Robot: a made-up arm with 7 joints. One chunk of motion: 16 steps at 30 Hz.
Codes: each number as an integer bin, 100 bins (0 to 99) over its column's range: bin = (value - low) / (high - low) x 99, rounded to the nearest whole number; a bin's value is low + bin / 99 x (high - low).
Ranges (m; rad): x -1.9..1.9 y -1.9..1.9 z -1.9..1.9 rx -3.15..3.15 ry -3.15..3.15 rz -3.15..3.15
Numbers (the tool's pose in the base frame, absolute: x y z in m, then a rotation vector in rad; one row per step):
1: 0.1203 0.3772 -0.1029 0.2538 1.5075 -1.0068
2: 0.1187 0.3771 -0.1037 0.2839 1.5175 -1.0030
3: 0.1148 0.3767 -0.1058 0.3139 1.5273 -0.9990
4: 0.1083 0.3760 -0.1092 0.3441 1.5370 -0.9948
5: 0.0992 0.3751 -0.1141 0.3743 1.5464 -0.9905
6: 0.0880 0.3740 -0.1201 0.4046 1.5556 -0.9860
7: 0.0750 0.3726 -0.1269 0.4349 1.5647 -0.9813
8: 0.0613 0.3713 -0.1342 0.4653 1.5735 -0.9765
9: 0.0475 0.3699 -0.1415 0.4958 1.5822 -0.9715
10: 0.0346 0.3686 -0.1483 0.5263 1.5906 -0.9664
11: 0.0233 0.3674 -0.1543 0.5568 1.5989 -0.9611
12: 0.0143 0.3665 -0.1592 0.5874 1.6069 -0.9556
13: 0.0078 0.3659 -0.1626 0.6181 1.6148 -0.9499
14: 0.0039 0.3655 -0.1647 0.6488 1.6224 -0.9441
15: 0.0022 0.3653 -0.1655 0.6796 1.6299 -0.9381
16: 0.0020 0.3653 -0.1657 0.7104 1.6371 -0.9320
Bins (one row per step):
1: 53 59 47 53 73 34
2: 53 59 47 54 73 34
3: 52 59 47 54 74 34
4: 52 59 47 55 74 34
5: 52 59 47 55 74 34
6: 52 59 46 56 74 34
7: 51 59 46 56 74 34
8: 51 59 46 57 74 34
9: 51 59 46 57 74 34
10: 50 59 46 58 74 34
11: 50 59 45 58 75 34
12: 50 59 45 59 75 34
13: 50 59 45 59 75 35
14: 50 59 45 60 75 35
15: 50 59 45 60 75 35
16: 50 59 45 61 75 35

